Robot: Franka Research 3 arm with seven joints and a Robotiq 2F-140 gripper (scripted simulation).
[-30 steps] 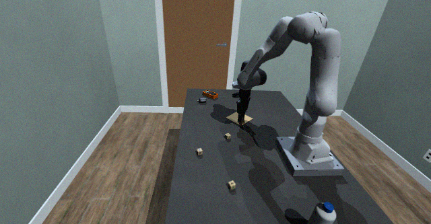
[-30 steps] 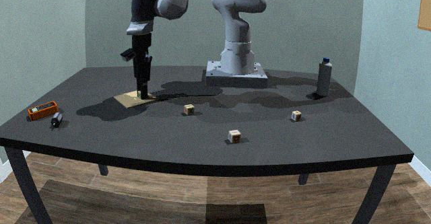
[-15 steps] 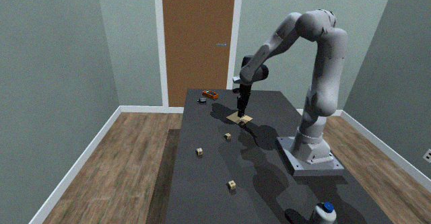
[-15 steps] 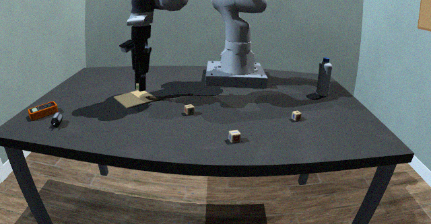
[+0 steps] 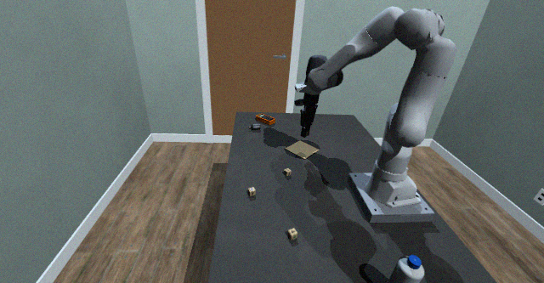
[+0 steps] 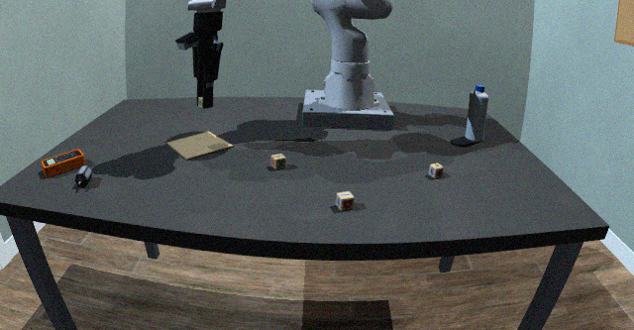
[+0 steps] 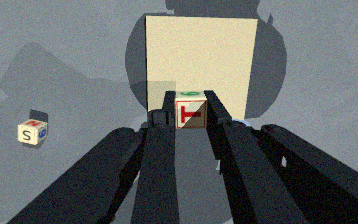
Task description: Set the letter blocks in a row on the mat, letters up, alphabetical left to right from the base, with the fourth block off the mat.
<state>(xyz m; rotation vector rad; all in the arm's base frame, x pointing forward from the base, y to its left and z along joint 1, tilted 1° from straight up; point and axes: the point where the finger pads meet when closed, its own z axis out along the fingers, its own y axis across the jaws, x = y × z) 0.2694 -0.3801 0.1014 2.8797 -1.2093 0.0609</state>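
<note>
Right now my hand is 14 cm above the tan mat and 2 cm to the left of it. Round my hand: block 2 cm below; orange device 39 cm to the right, 19 cm ahead, 12 cm below.
</note>
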